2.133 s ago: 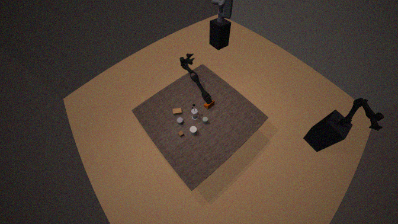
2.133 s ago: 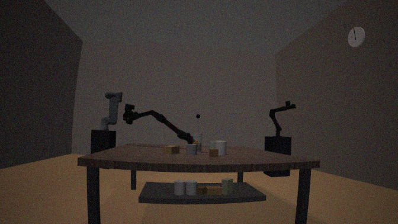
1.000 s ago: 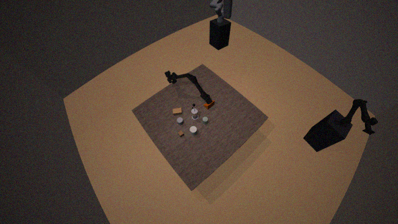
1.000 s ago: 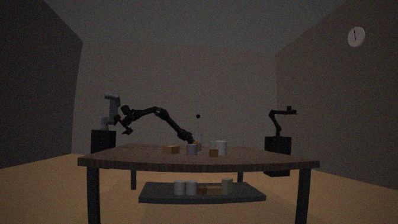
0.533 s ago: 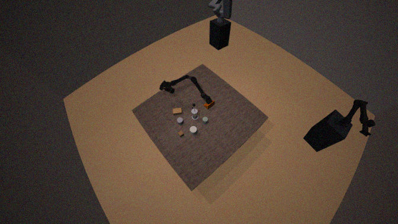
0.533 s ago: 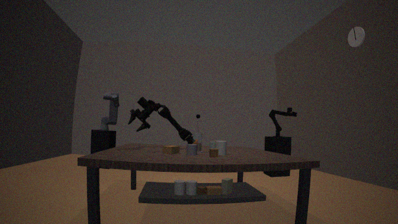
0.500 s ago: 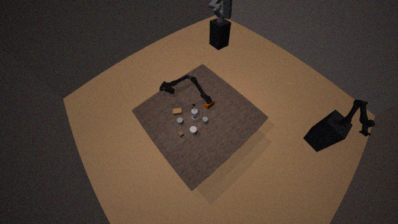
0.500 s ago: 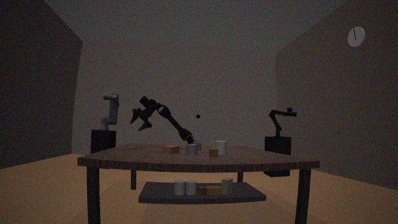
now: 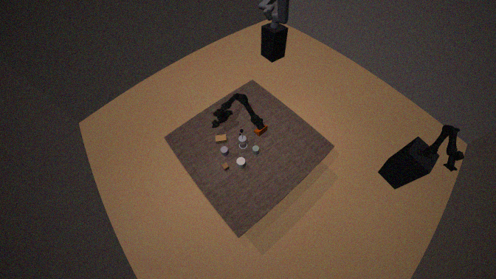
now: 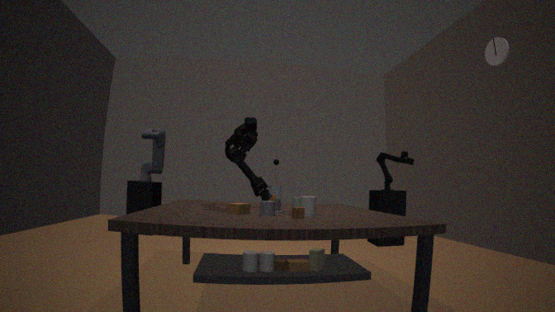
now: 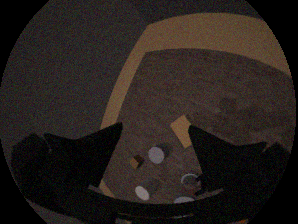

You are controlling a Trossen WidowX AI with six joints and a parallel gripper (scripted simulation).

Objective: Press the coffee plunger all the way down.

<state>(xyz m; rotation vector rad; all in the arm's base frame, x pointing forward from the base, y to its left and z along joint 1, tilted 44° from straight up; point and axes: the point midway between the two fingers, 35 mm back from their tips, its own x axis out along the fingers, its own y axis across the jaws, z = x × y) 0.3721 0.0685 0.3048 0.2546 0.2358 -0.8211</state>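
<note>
Now: gripper tip 180 mm to the right of the coffee press, 160 mm past it and 140 mm above it. Also, from my gripper tip: grey cup: 240 mm below, 150 mm to the left, 30 mm ahead; greenish cup: 330 mm to the left, 230 mm below, 210 mm behind.
</note>
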